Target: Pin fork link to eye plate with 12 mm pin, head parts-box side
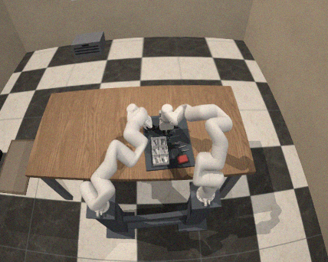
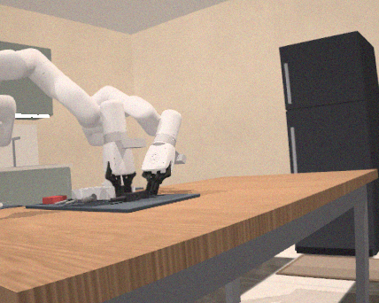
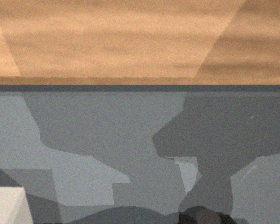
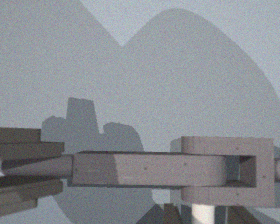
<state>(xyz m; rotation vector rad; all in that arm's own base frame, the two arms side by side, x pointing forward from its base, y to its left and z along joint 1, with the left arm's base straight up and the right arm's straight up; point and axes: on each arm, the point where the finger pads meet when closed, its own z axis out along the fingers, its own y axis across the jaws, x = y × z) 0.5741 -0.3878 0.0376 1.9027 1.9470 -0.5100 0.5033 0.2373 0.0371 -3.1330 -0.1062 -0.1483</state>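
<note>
Now: the fork link 4 cm ahead of my right hand, 3 cm to the right of it and 2 cm below it. Round my right hand: eye plate 4 cm ahead, 4 cm to the left, 2 cm below; dark mat 6 cm behind, 3 cm below; white parts box 16 cm behind, 7 cm to the left, 2 cm below.
Now: the eye plate 60 mm to the right of my left hand and 20 mm below it. Round my left hand: dark mat: 100 mm to the right, 100 mm behind, 30 mm below; fork link: 120 mm to the right, 20 mm below; white parts box: 200 mm behind, 30 mm to the right, 20 mm below.
</note>
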